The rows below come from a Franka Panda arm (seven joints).
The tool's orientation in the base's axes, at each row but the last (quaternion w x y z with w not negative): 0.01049, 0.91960, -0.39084, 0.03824; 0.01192, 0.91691, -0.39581, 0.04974; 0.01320, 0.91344, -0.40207, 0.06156; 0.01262, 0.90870, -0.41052, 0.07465; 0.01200, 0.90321, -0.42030, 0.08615; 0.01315, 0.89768, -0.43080, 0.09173; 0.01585, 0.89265, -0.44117, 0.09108; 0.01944, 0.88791, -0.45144, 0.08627; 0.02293, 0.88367, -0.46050, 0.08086; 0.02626, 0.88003, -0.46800, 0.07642; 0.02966, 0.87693, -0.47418, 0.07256
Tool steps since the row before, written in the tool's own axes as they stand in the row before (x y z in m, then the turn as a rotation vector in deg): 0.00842, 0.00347, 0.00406, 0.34, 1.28, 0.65; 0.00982, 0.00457, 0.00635, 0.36, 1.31, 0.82; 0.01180, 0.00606, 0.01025, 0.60, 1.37, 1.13; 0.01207, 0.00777, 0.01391, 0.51, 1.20, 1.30; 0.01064, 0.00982, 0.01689, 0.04, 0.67, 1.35; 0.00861, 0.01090, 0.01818, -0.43, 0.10, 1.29; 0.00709, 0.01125, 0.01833, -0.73, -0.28, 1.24; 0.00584, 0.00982, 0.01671, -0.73, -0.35, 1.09; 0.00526, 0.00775, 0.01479, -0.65, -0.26, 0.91; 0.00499, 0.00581, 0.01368, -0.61, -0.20, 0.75; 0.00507, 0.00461, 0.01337, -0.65, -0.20, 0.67
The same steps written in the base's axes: 0.00358, -0.00865, -0.00342, -0.65, -1.16, -0.63; 0.00389, -0.01064, -0.00541, -0.64, -1.21, -0.80; 0.00448, -0.01350, -0.00887, -0.49, -1.45, -1.08; 0.00380, -0.01530, -0.01229, -0.40, -1.28, -1.26; 0.00171, -0.01599, -0.01537, -0.29, -0.59, -1.36; -0.00040, -0.01535, -0.01696, -0.14, 0.14, -1.35; -0.00196, -0.01442, -0.01735, -0.03, 0.61, -1.33; -0.00227, -0.01235, -0.01588, 0.01, 0.67, -1.18; -0.00157, -0.01042, -0.01398, -0.04, 0.57, -0.99; -0.00056, -0.00896, -0.01285, -0.09, 0.52, -0.83; 0.00021, -0.00834, -0.01250, -0.12, 0.57, -0.76
